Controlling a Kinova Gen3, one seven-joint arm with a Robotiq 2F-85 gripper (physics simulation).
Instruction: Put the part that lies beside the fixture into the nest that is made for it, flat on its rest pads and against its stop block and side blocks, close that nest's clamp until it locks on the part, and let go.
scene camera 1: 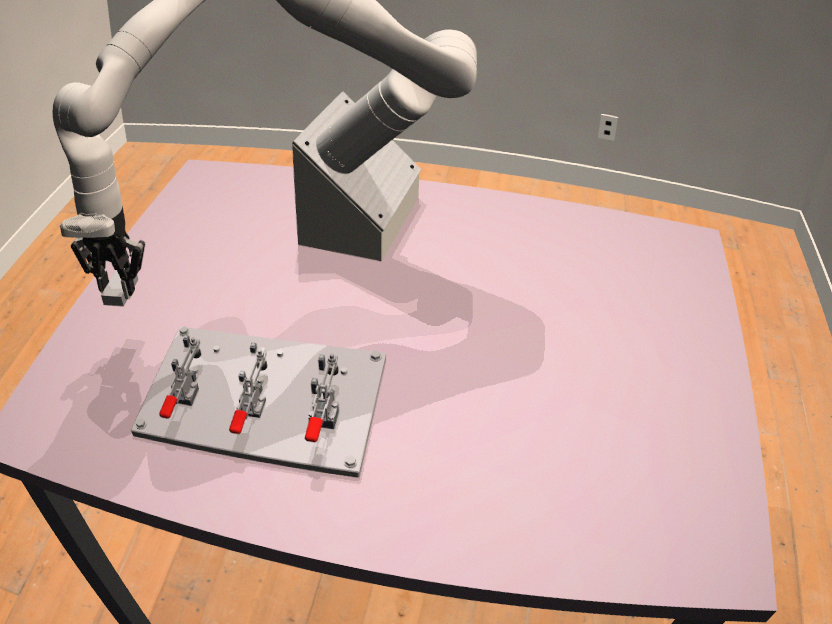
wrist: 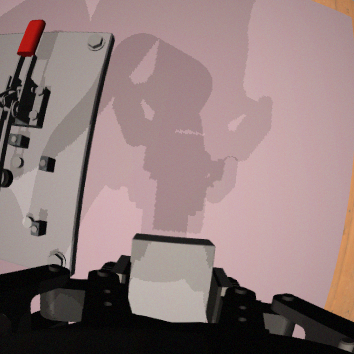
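Seen in the pictures: gripper, fingertip midpoint: (scene camera 1: 117, 294) (wrist: 169, 278); arm's base at its link origin: (scene camera 1: 336, 152).
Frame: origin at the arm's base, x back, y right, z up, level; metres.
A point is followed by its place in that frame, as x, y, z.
Observation:
My gripper (scene camera 1: 118, 285) @(-0.381, 0.264, -0.069) (wrist: 169, 278) @(-0.381, 0.264, -0.069) is shut on a grey block-shaped part (scene camera 1: 114, 296) @(-0.402, 0.255, -0.053) (wrist: 171, 280) @(-0.385, 0.265, -0.053). It holds the part in the air, beyond the left back corner of the fixture plate (scene camera 1: 288, 439) @(-0.513, -0.073, -0.159) (wrist: 75, 130) @(-0.464, 0.162, -0.159). The plate carries three toggle clamps with red handles: the left clamp (scene camera 1: 181, 382) @(-0.483, 0.102, -0.122) (wrist: 22, 102) @(-0.474, 0.119, -0.126), the middle clamp (scene camera 1: 251, 392) @(-0.472, -0.007, -0.123) and the right clamp (scene camera 1: 323, 396) @(-0.462, -0.116, -0.112). Small dark blocks and light round pads stand near each clamp. In the wrist view part of one clamp shows, with dark blocks (wrist: 47, 164) @(-0.429, 0.150, -0.143) (wrist: 38, 228) @(-0.374, 0.153, -0.142) beside it. The part's underside is hidden.
The pink table (scene camera 1: 571, 436) @(-0.409, -0.461, -0.174) (wrist: 300, 150) @(-0.494, 0.370, -0.174) carries the fixture near its front left. The arm's wedge-shaped base (scene camera 1: 336, 208) @(-0.065, -0.018, -0.077) stands at the back. Bolts rise at the plate's corners, one of them at the front right (scene camera 1: 350, 462) @(-0.536, -0.168, -0.152). The arm's shadow falls across the table and plate.

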